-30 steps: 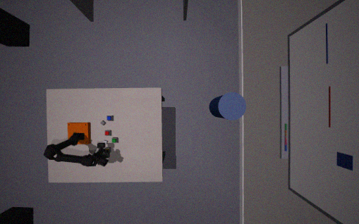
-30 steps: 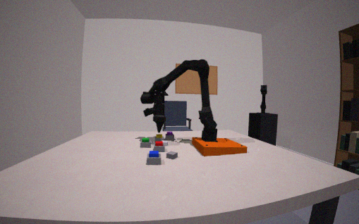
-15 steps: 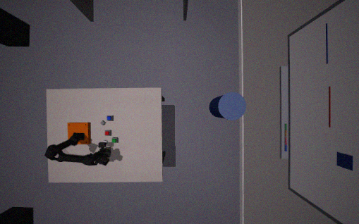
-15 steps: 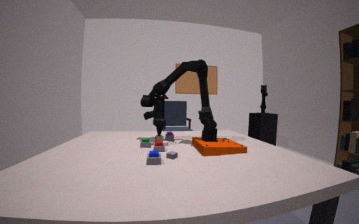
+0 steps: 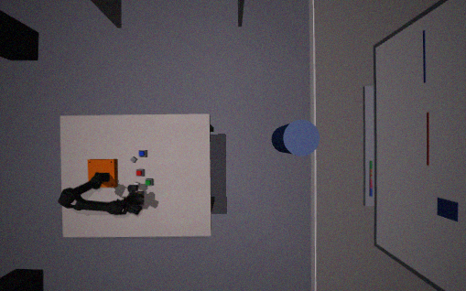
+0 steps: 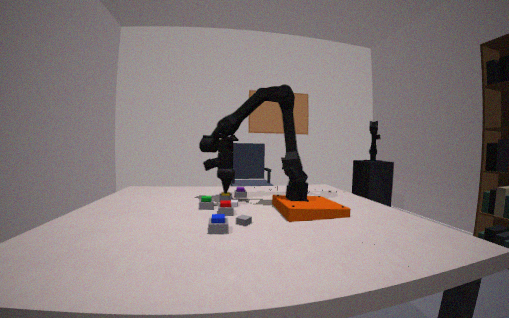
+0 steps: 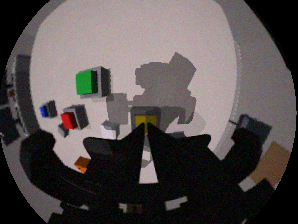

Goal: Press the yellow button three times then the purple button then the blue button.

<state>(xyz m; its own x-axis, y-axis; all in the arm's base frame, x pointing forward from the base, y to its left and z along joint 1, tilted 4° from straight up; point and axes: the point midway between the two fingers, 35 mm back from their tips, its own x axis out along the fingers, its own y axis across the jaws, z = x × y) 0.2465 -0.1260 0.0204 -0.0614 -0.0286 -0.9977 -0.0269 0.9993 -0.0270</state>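
Right now the yellow button is 1 cm below my gripper tip. The rest, counted from my gripper tip: purple button: 7 cm to the right, 6 cm behind; then green button: 9 cm to the left, 6 cm ahead; then white block: 7 cm to the left, 3 cm behind, 2 cm below.
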